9 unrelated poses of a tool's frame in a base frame.
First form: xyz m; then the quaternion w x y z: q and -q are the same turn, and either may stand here.
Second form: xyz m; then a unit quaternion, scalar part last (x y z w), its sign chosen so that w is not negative. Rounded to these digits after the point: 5 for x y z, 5 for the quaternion.
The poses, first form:
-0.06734 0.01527 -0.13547 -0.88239 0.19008 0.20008 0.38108
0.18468 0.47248 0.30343 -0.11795 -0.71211 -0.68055 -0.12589
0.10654 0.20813 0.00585 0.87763 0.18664 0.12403 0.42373
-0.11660 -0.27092 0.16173 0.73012 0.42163 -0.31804 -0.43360
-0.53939 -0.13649 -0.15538 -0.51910 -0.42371 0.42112 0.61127
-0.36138 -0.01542 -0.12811 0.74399 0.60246 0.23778 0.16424
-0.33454 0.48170 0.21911 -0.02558 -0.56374 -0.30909 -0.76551
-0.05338 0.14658 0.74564 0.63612 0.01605 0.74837 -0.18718
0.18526 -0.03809 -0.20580 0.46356 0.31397 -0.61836 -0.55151
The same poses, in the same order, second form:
-0.06734 0.01527 -0.13547 -0.19008 -0.20008 -0.38108 0.88239
0.18468 0.47248 0.30343 0.71211 0.68055 0.12589 0.11795
0.10654 0.20813 0.00585 0.18664 0.12403 0.42373 0.87763
-0.11660 -0.27092 0.16173 0.42163 -0.31804 -0.43360 0.73012
-0.53939 -0.13649 -0.15538 0.42371 -0.42112 -0.61127 0.51910
-0.36138 -0.01542 -0.12811 0.60246 0.23778 0.16424 0.74399
-0.33454 0.48170 0.21911 0.56374 0.30909 0.76551 0.02558
-0.05338 0.14658 0.74564 0.01605 0.74837 -0.18718 0.63612
0.18526 -0.03809 -0.20580 0.31397 -0.61836 -0.55151 0.46356

